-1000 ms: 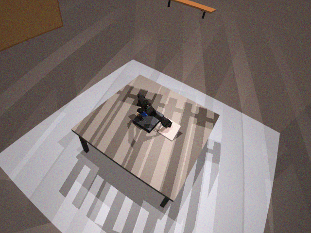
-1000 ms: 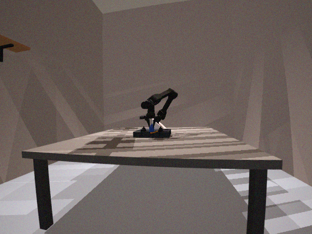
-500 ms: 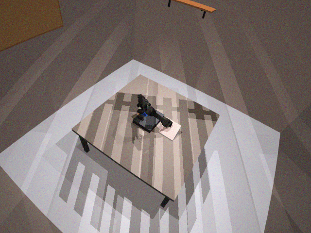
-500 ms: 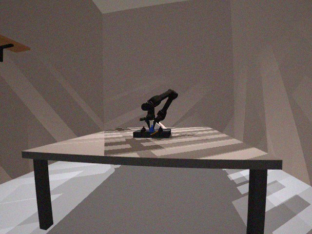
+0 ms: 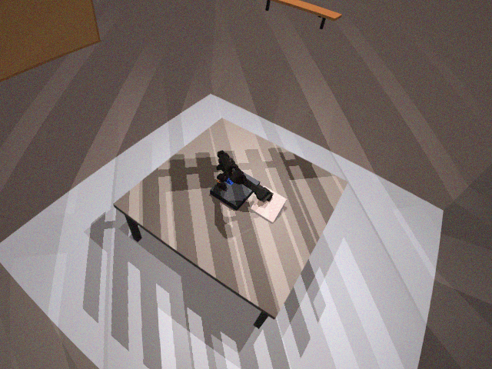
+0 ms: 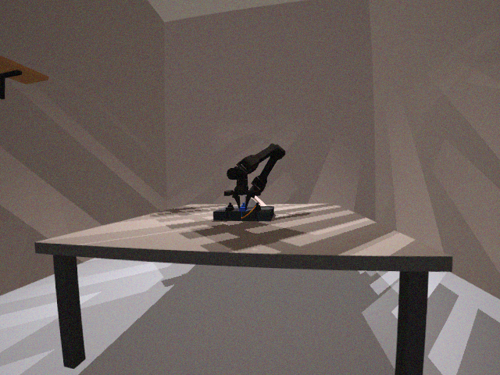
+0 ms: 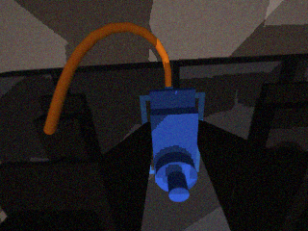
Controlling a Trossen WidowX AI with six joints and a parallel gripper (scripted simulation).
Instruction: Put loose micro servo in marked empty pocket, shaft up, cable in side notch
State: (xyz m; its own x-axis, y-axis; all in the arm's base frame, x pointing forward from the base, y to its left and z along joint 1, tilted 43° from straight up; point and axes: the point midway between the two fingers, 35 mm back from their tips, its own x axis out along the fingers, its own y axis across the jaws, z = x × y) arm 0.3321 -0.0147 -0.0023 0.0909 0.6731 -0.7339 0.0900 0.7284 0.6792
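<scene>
Now: gripper tip 120 mm past the dark robot deck, 30 mm above it and 10 mm to the right of it.
</scene>
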